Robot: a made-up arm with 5 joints.
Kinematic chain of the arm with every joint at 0, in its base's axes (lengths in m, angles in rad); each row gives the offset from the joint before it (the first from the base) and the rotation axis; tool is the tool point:
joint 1: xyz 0 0 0.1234 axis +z
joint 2: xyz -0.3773 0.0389 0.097 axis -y
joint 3: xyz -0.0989 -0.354 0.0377 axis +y
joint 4: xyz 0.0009 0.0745 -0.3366 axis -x
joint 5: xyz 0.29 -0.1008 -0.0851 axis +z
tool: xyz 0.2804 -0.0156 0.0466
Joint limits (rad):
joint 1: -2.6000..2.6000
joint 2: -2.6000..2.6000
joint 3: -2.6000..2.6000
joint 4: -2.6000..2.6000
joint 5: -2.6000..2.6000
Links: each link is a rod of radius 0.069 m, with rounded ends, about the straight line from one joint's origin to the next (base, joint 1, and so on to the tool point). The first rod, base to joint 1, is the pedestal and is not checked.
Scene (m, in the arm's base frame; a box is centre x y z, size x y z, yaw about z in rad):
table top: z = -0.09
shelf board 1: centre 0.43 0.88 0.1 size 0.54 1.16 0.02 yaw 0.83
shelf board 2: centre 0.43 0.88 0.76 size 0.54 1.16 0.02 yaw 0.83
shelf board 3: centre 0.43 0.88 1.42 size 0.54 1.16 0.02 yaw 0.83
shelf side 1: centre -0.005 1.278 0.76 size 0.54 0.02 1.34 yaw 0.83
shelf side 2: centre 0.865 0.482 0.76 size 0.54 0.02 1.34 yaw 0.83
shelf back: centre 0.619 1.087 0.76 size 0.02 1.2 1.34 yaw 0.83
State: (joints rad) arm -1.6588 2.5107 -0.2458 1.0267 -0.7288
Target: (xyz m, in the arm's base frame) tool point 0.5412 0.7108 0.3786
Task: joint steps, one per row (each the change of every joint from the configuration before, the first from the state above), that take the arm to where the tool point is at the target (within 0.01 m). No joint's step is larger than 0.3 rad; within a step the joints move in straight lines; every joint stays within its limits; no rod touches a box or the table.
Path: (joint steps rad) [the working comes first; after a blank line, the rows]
Joints at the target: -2.6000 2.5409 -0.4111 1.3180 -0.3390
Straight joint move there: clear.

1: -0.2353 0.0075 -0.0413 0.0728 0.0975
2: -0.2353 0.0076 -0.0414 0.0729 0.0974
3: -0.2353 0.0075 -0.0413 0.0728 0.0975
4: -0.2353 0.0076 -0.0413 0.0728 0.0974

